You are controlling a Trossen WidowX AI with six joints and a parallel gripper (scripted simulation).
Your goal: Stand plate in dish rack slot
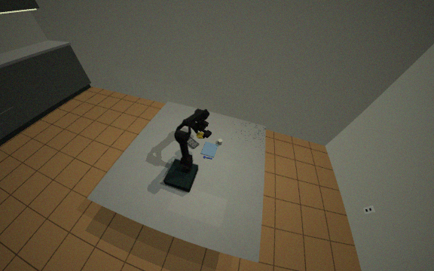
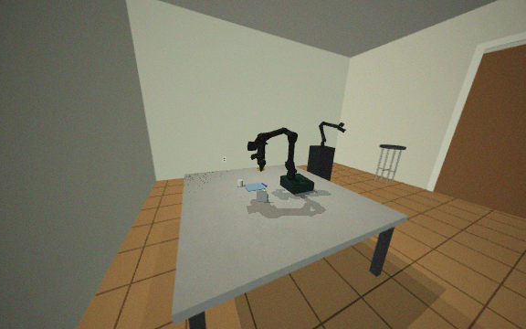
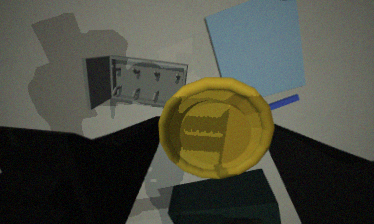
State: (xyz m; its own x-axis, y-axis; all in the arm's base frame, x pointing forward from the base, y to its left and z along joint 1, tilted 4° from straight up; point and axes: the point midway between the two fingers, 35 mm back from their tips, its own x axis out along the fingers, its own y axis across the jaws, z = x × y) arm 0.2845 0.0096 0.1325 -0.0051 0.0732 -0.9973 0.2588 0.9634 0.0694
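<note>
My gripper tip is 160 mm above the grey dish rack, 100 mm to the right of it and 20 mm short of it. From my gripper tip the other things lie so: white cup (150 mm to the right, 150 mm below, 140 mm ahead); light blue mat (180 mm below, 90 mm to the right, 20 mm ahead); yellow plate (10 mm above).
</note>
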